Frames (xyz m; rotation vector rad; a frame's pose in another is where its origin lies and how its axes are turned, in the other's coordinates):
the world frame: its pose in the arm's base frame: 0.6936 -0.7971 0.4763 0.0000 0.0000 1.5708
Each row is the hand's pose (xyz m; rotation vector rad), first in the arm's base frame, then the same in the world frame.
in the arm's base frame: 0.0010 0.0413 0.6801 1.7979 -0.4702 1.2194
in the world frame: 0.8384 0.6926 0.2038 0.8562 -1.4627 0.0772
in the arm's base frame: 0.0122 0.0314 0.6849 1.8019 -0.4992 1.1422
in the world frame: 0.8285 0.6814 0.2086 0.8488 -1.4993 0.0095
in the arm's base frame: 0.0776 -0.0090 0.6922 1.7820 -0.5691 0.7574
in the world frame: 0.7881 0.6160 0.2159 0.8334 -1.6154 -0.3523
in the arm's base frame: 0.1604 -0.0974 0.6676 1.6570 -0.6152 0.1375
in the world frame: 0.6997 0.5332 0.1913 0.7822 -1.7060 -0.9828
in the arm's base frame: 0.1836 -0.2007 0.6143 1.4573 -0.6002 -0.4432
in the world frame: 0.5964 0.5100 0.1380 0.7024 -1.6862 -1.6187
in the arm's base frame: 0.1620 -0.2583 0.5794 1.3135 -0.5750 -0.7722
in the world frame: 0.5388 0.5316 0.1031 0.6377 -1.6307 -1.9941
